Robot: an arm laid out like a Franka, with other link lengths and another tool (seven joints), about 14 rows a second.
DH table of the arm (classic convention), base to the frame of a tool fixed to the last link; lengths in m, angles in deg. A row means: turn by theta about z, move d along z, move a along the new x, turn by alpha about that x. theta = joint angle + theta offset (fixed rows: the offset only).
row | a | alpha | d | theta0
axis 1 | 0 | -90 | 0.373 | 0
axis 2 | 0 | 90 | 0 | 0
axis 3 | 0.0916 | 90 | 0.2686 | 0
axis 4 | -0.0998 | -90 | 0 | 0
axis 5 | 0 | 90 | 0.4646 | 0
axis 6 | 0.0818 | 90 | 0 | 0
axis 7 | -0.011 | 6.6 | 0.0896 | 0.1
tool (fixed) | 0 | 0 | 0.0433 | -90
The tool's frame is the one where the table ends.
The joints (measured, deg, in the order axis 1, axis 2, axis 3, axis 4, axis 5, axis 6, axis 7), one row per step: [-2.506, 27.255, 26.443, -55.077, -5.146, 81.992, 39.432]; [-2.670, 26.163, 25.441, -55.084, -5.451, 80.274, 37.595]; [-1.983, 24.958, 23.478, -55.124, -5.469, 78.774, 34.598]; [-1.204, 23.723, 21.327, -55.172, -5.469, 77.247, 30.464]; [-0.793, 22.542, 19.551, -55.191, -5.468, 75.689, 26.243]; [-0.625, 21.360, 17.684, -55.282, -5.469, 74.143, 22.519]
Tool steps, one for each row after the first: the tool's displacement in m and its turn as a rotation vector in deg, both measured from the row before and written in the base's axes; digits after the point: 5 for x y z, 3 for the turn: [-0.00473, -0.01251, 0.00841, -1.348, 0.244, 0.897]; [-0.00541, -0.01015, 0.00845, -1.363, 0.019, 2.035]; [-0.00589, -0.01109, 0.00885, -1.323, 0.031, 3.051]; [-0.00609, -0.01239, 0.00933, -1.070, 0.173, 3.067]; [-0.00551, -0.01592, 0.00892, -1.038, 0.329, 2.210]
